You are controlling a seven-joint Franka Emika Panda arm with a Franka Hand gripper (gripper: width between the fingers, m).
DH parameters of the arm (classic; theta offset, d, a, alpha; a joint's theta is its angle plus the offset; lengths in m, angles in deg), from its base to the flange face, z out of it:
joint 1: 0 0.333 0 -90
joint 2: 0 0 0 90
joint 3: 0 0.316 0.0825 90
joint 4: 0 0 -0.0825 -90
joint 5: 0 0.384 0 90
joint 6: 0 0 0.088 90
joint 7: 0 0.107 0 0
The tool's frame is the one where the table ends.
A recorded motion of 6 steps. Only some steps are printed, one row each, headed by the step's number.
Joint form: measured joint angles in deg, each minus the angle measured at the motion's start. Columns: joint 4, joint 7, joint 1, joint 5, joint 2, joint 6, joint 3.
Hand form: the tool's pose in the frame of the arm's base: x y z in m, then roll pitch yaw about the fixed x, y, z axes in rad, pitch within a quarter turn. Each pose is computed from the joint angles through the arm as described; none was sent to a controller.
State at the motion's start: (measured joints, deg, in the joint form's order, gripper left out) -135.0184 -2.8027 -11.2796 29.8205 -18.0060 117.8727 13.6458
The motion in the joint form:
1: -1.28 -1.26 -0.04 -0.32 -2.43 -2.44 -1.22
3: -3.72 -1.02 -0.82 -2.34 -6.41 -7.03 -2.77
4: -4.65 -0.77 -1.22 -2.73 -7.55 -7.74 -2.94
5: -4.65 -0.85 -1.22 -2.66 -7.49 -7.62 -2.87
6: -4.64 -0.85 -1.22 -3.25 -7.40 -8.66 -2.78
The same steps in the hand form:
1: 0.4398 0.0411 0.4579 -2.7546 0.0224 -0.1460
3: 0.4151 0.0261 0.4611 -2.7789 0.0674 -0.1487
4: 0.4083 0.0222 0.4605 -2.7860 0.0762 -0.1572
5: 0.4087 0.0227 0.4602 -2.7854 0.0749 -0.1559
6: 0.4068 0.0236 0.4581 -2.7937 0.0928 -0.1448

